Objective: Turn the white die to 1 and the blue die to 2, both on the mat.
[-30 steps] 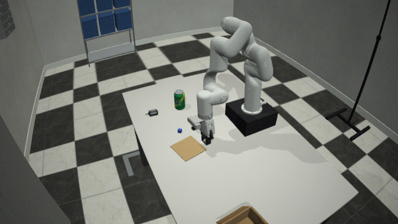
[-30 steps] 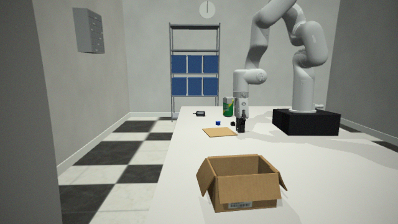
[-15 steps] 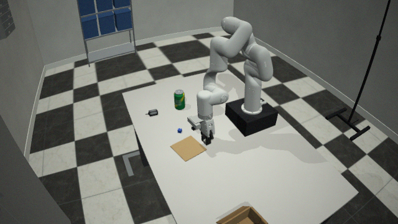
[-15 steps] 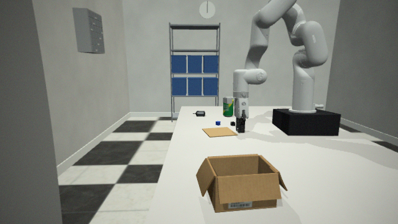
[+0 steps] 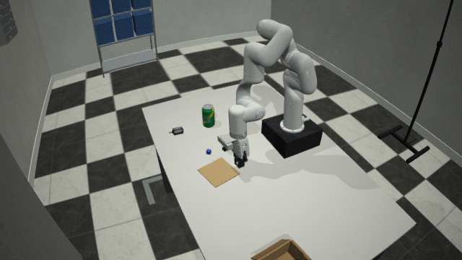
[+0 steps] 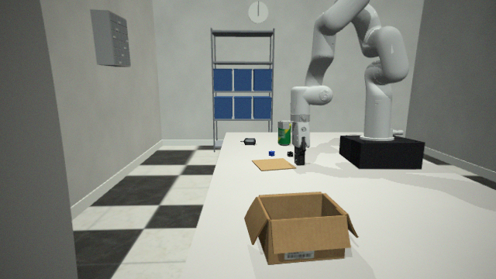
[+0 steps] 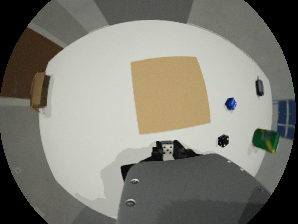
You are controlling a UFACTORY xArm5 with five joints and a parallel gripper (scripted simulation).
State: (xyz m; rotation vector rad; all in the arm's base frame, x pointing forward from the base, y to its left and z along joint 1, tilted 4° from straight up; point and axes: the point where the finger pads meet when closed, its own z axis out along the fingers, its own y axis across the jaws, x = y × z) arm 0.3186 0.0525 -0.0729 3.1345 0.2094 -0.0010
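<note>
Now: the white die 1 cm below my hand. Round my hand: blue die (14 cm to the right, 10 cm ahead, 1 cm below); then tan mat (11 cm ahead, 2 cm below); then black die (13 cm to the right, 2 cm ahead, 1 cm below).
</note>
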